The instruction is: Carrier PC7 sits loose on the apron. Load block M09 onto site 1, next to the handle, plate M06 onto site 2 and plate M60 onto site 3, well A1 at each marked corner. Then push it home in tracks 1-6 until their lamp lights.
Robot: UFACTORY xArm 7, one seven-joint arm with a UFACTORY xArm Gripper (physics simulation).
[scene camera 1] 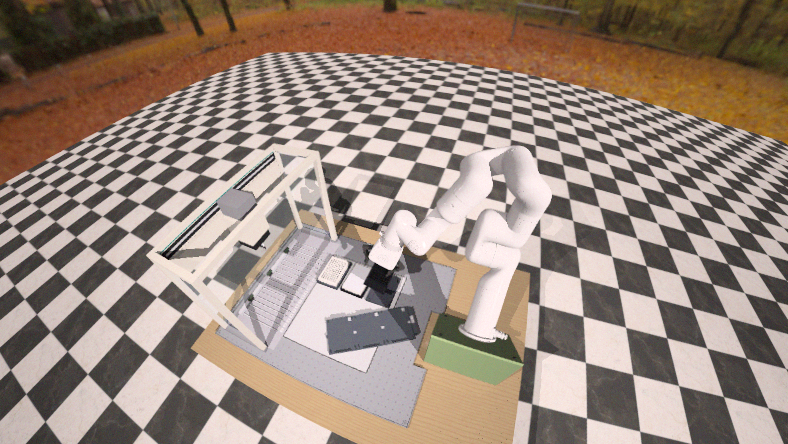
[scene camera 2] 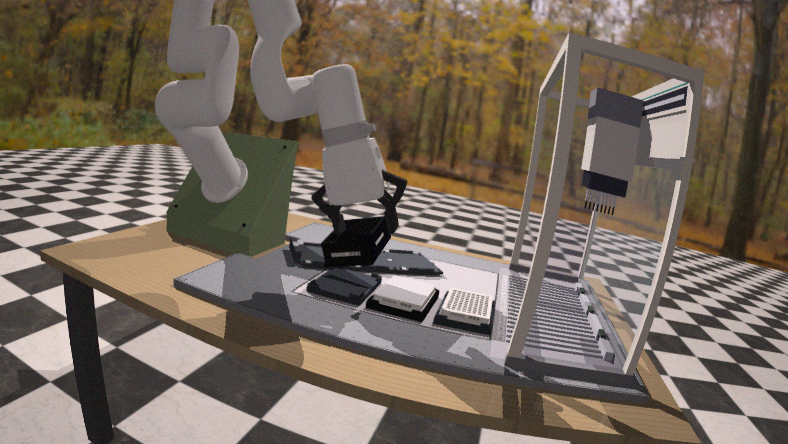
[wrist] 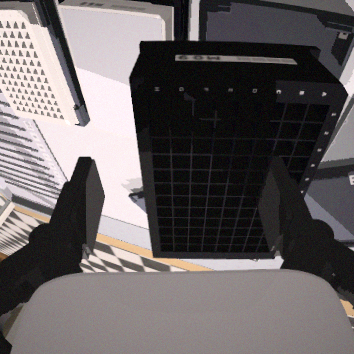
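Where they show: gripper, between the fingertips: (scene camera 1: 376,269) (scene camera 2: 367,234) (wrist: 179,174); arm's base, origin of its link: (scene camera 1: 476,334) (scene camera 2: 224,180).
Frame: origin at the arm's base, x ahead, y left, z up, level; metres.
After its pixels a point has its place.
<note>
Black deep-well block M09 (scene camera 1: 380,282) @(y -0.033, x 0.381, z -0.014 m) (scene camera 2: 353,245) @(y -0.135, x 0.428, z -0.024 m) (wrist: 218,123) @(y -0.110, x 0.414, z -0.027 m) sits between the fingers of my gripper (scene camera 1: 383,273) @(y -0.078, x 0.424, z -0.016 m) (scene camera 2: 363,223) @(y -0.078, x 0.424, z -0.016 m) (wrist: 179,174) @(y -0.078, x 0.424, z -0.016 m), which is wide open. The left finger stands clear of the block and the right finger is close against its side. The block is by the dark nest (scene camera 2: 341,284) @(y -0.085, x 0.392, z -0.115 m) (wrist: 263,31) @(y -0.118, x 0.406, z -0.115 m); I cannot tell what it rests on. The dark grey carrier PC7 (scene camera 1: 375,328) @(y 0.097, x 0.331, z -0.116 m) (scene camera 2: 410,262) @(y 0.169, x 0.429, z -0.116 m) lies askew on the white apron (scene camera 1: 324,320) @(y 0.164, x 0.507, z -0.115 m) with nothing on it. A smooth-topped white plate (scene camera 1: 353,283) @(y -0.019, x 0.503, z -0.100 m) (scene camera 2: 405,295) @(y -0.083, x 0.512, z -0.100 m) (wrist: 112,38) @(y -0.092, x 0.505, z -0.100 m) and a white plate with open wells (scene camera 1: 334,270) @(y -0.032, x 0.609, z -0.101 m) (scene camera 2: 467,305) @(y -0.050, x 0.615, z -0.101 m) (wrist: 28,70) @(y -0.035, x 0.602, z -0.104 m) sit in their nests.
A white frame (scene camera 1: 324,203) @(y -0.170, x 0.722, z 0.118 m) (scene camera 2: 551,220) @(y -0.189, x 0.727, z 0.092 m) with a grey pipetting head (scene camera 1: 236,203) @(y 0.133, x 0.787, z 0.333 m) (scene camera 2: 612,143) stands over the ribbed tracks (scene camera 1: 280,281) @(y 0.125, x 0.794, z -0.126 m) (scene camera 2: 556,320). The arm's green base (scene camera 1: 468,353) @(y 0.102, x 0.009, z 0.076 m) (scene camera 2: 242,198) @(y -0.014, x 0.078, z -0.027 m) is at the table's corner. The deck lies on a wooden table (scene camera 1: 457,408) @(y 0.210, x -0.046, z -0.140 m) (scene camera 2: 137,264) @(y -0.301, x 0.040, z -0.139 m).
</note>
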